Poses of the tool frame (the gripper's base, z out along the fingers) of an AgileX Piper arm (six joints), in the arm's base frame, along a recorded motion.
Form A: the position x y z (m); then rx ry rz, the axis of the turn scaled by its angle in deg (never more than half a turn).
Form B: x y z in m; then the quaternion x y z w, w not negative. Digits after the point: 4 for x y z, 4 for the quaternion.
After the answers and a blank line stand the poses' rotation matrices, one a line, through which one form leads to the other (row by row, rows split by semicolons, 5 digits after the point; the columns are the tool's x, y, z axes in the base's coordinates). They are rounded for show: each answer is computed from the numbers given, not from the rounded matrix.
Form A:
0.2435, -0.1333, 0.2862, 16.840, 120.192, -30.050
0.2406, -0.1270, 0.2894, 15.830, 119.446, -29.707
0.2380, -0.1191, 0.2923, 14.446, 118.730, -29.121
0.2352, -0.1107, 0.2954, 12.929, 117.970, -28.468
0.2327, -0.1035, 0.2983, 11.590, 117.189, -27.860
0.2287, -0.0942, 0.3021, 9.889, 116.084, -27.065
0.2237, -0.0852, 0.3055, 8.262, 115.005, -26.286
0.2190, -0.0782, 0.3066, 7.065, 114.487, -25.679
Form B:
0.2435, -0.1333, 0.2862, 0.1195, 0.8528, -0.2132, 0.4615
0.2406, -0.1270, 0.2894, 0.1127, 0.8502, -0.2115, 0.4687
0.2380, -0.1191, 0.2923, 0.1032, 0.8480, -0.2080, 0.4764
0.2352, -0.1107, 0.2954, 0.0927, 0.8456, -0.2041, 0.4845
0.2327, -0.1035, 0.2983, 0.0834, 0.8429, -0.2004, 0.4923
0.2287, -0.0942, 0.3021, 0.0715, 0.8388, -0.1956, 0.5030
0.2237, -0.0852, 0.3055, 0.0600, 0.8347, -0.1908, 0.5131
0.2190, -0.0782, 0.3066, 0.0514, 0.8329, -0.1868, 0.5184

-0.54546 0.40060 0.73620; 0.00699 0.88053 -0.47395; -0.83811 -0.25337 -0.48310
-0.53522 0.38984 0.74938; -0.00662 0.88518 -0.46521; -0.84468 -0.25395 -0.47119
-0.52481 0.37317 0.76506; -0.02318 0.89218 -0.45108; -0.85091 -0.25446 -0.45957
-0.51338 0.35446 0.78154; -0.04099 0.89954 -0.43490; -0.85718 -0.25531 -0.44728
-0.50131 0.33786 0.79658; -0.05678 0.90579 -0.41991; -0.86340 -0.25574 -0.43490
-0.48383 0.31663 0.81588; -0.07685 0.91329 -0.40000; -0.87178 -0.25624 -0.41754
-0.46628 0.29589 0.83369; -0.09567 0.92001 -0.38004; -0.87945 -0.25696 -0.40067
-0.45715 0.27931 0.84439; -0.10809 0.92492 -0.36447; -0.88280 -0.25788 -0.39263

